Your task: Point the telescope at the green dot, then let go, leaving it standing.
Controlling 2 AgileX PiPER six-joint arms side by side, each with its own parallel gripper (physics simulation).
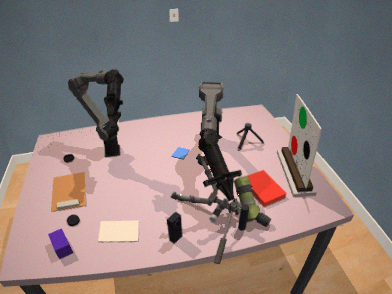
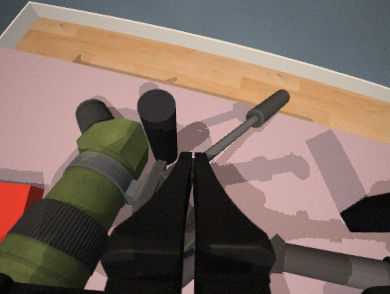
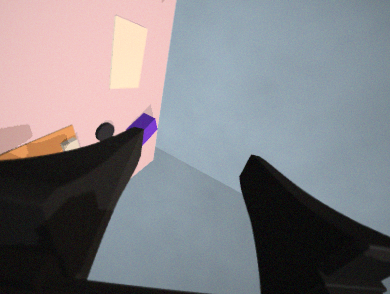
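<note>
The green telescope (image 1: 242, 184) (image 2: 90, 195) sits on its dark tripod (image 1: 192, 198) (image 2: 325, 262). Its wide end faces the back of the table, its dark eyepiece (image 1: 263, 219) (image 2: 94, 115) the front edge. The green dot (image 1: 302, 117) is at the top of the white board (image 1: 311, 130) at the right. A pan handle (image 1: 220, 250) (image 2: 270, 107) slants from the tripod head towards the front. My left gripper (image 1: 232, 199) (image 2: 192, 165) is shut, its tips together over the tripod head, beside the telescope; its fingers hide part of the head. My right gripper (image 3: 195, 155) is open and empty, away from the telescope.
A red block (image 1: 268, 187) (image 2: 15, 205) lies right of the telescope. A black block (image 1: 174, 227) (image 2: 372, 215) stands left of the tripod. A small tripod (image 1: 248, 128) stands behind. A purple block (image 1: 60, 243) (image 3: 145, 122) and cream sheet (image 1: 119, 231) (image 3: 128, 55) lie front left.
</note>
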